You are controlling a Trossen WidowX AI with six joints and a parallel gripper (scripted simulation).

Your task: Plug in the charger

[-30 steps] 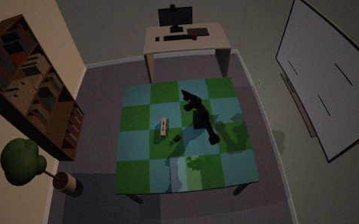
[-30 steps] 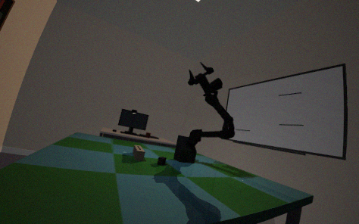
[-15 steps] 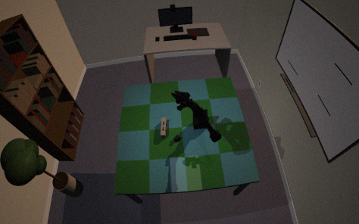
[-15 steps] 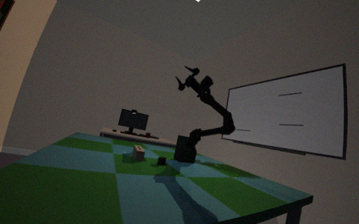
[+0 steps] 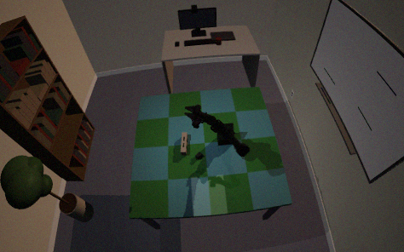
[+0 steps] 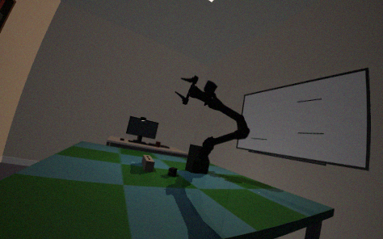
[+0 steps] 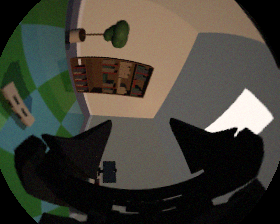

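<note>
The dark charger lies 510 mm below my gripper tip, 70 mm to the left of it and 50 mm behind it.
</note>
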